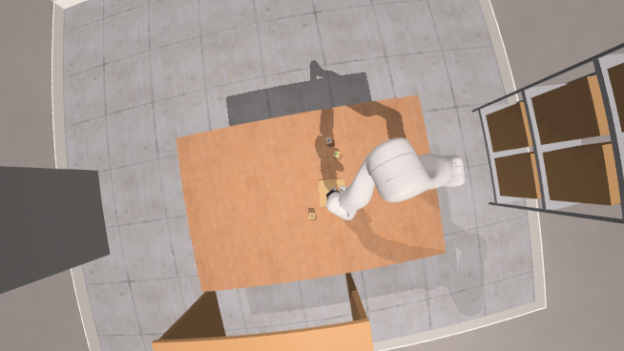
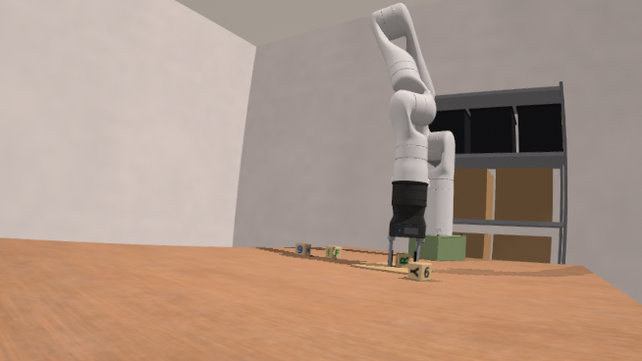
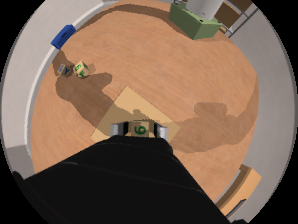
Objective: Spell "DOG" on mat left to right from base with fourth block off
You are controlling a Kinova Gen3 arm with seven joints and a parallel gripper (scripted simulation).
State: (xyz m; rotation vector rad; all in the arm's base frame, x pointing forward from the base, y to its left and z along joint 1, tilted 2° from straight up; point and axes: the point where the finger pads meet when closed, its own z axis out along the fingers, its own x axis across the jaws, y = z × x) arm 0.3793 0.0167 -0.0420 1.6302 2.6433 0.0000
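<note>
Right now the wooden block is right at my hand. The rest, counted from my hand: green-lettered block: 20 cm to the right, 4 cm behind, 1 cm below; tan mat: 2 cm below, 2 cm ahead, 1 cm to the right; blue-lettered block: 28 cm to the right, 2 cm behind, 1 cm below.
</note>
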